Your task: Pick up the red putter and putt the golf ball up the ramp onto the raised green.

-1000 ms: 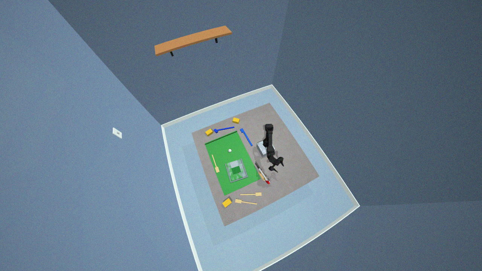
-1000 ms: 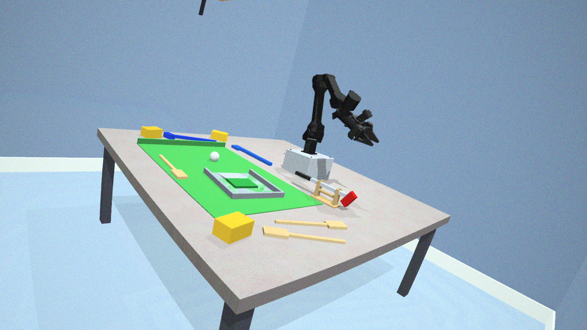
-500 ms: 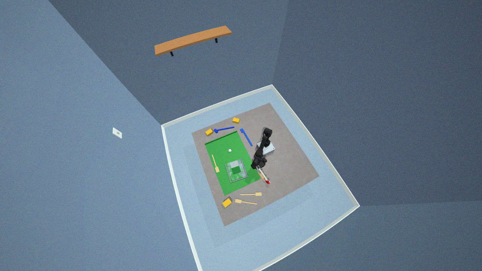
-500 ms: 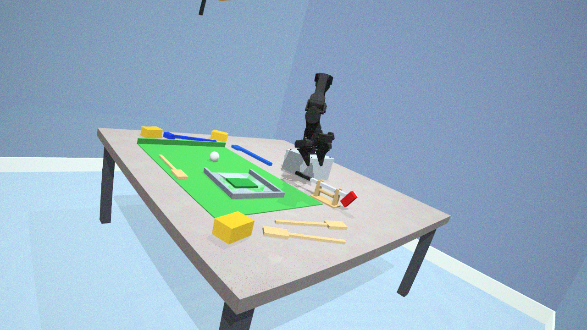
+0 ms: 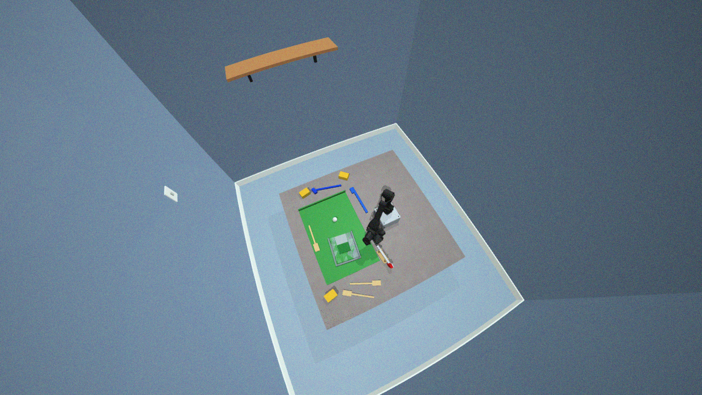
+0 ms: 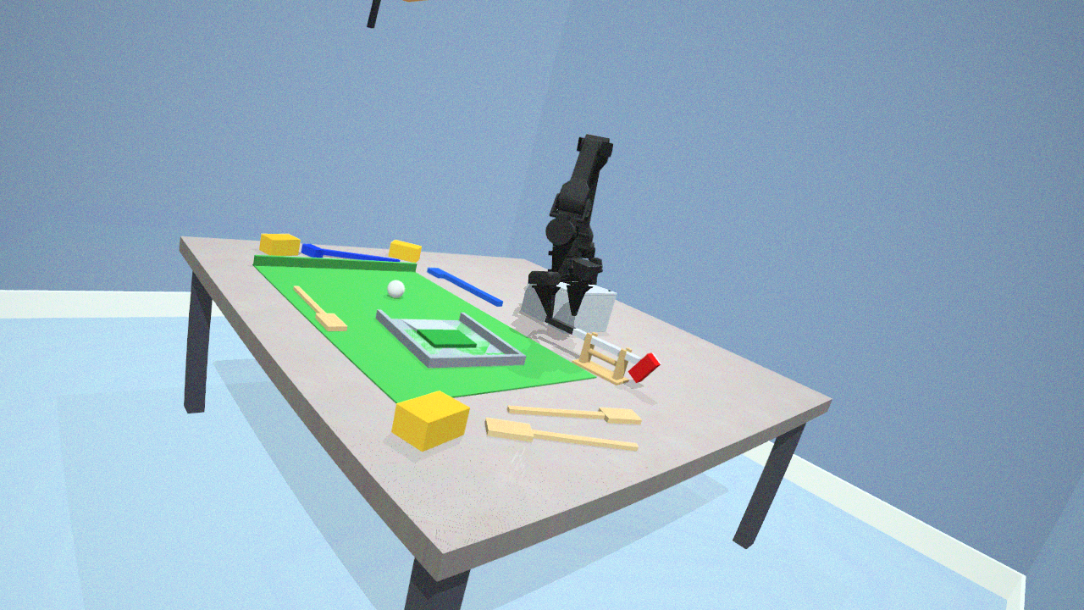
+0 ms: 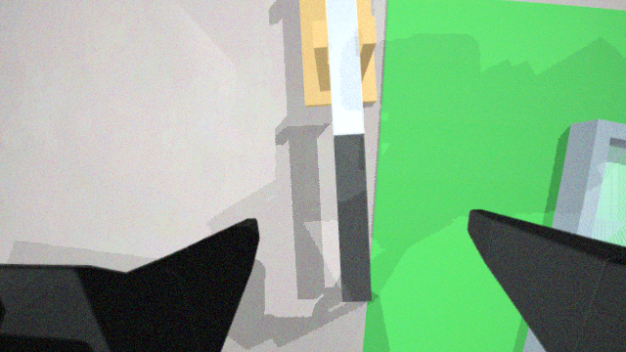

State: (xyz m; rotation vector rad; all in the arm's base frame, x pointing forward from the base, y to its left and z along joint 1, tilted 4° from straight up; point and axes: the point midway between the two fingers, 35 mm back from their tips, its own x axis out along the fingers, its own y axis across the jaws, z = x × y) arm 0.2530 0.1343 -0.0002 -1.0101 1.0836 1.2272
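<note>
Now: the red putter 11 cm to the left of my gripper tip and 2 cm below it. From my gripper tip the other things lie so: wooden rack: 1 cm ahead, 13 cm to the left, 5 cm below; then white golf ball: 15 cm ahead, 38 cm to the right, 6 cm below; then green mat: 21 cm ahead, 26 cm to the right, 8 cm below.
</note>
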